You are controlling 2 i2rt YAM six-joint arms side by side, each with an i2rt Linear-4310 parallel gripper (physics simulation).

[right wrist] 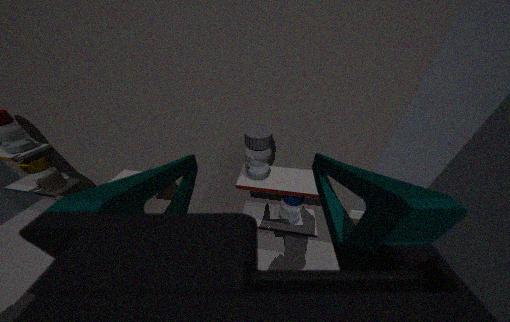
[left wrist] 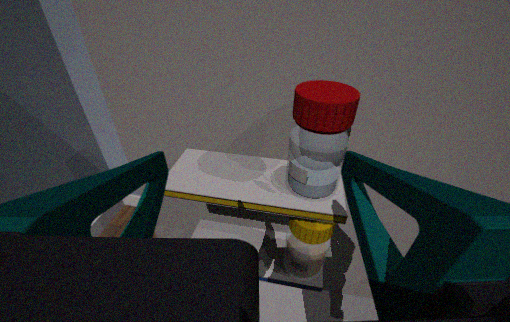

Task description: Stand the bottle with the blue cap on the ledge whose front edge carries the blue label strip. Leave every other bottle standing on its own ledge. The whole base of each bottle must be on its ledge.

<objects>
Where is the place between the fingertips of the right gripper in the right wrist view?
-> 254,160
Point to an upright wall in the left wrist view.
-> At 224,83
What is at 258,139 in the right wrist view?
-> A grey-capped bottle.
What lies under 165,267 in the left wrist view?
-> The left gripper.
</objects>
